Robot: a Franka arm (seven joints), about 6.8 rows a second.
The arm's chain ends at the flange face. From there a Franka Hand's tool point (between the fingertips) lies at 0.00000 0.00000 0.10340 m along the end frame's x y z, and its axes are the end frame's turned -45 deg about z.
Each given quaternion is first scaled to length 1.
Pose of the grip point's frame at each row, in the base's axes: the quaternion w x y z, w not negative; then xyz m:
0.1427 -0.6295 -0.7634 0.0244 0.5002 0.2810 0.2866
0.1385 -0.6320 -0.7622 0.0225 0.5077 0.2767 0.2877
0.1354 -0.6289 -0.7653 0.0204 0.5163 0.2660 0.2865
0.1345 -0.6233 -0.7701 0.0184 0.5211 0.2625 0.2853
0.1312 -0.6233 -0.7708 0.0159 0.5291 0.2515 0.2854
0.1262 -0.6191 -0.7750 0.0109 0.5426 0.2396 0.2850
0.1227 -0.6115 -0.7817 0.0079 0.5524 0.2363 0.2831
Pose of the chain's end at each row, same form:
0.1225 -0.8737 -0.4644 0.0772 0.5259 0.2663 0.3857
0.1193 -0.8755 -0.4623 0.0738 0.5325 0.2621 0.3870
0.1173 -0.8739 -0.4664 0.0707 0.5404 0.2516 0.3860
0.1172 -0.8706 -0.4730 0.0685 0.5449 0.2481 0.3849
0.1151 -0.8708 -0.4736 0.0649 0.5521 0.2371 0.3852
0.1124 -0.8686 -0.4791 0.0584 0.5642 0.2252 0.3851
0.1103 -0.8641 -0.4882 0.0543 0.5732 0.2221 0.3834

